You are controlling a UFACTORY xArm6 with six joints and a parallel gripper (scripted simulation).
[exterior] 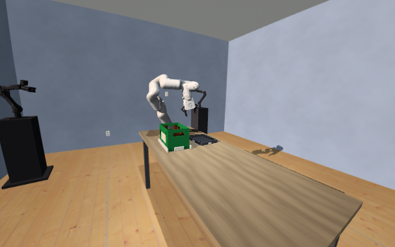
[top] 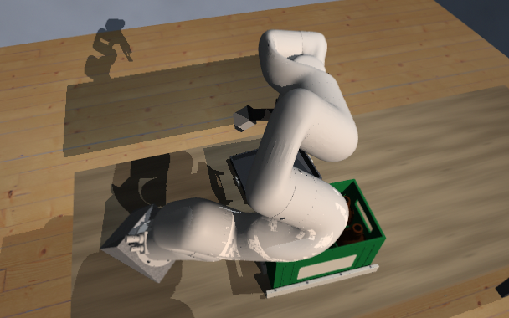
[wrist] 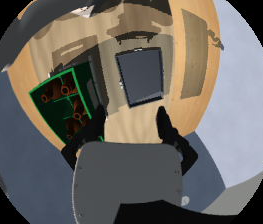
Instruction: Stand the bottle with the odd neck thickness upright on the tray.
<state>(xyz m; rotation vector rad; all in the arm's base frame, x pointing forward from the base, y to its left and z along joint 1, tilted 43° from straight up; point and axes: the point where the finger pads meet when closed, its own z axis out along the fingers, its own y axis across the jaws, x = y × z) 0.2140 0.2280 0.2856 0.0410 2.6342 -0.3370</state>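
My gripper is now 200 mm to the left of the green crate, 180 mm above it and 20 mm short of it. Also, from my hand: dark tray: 250 mm below, 100 mm to the left, 50 mm ahead.
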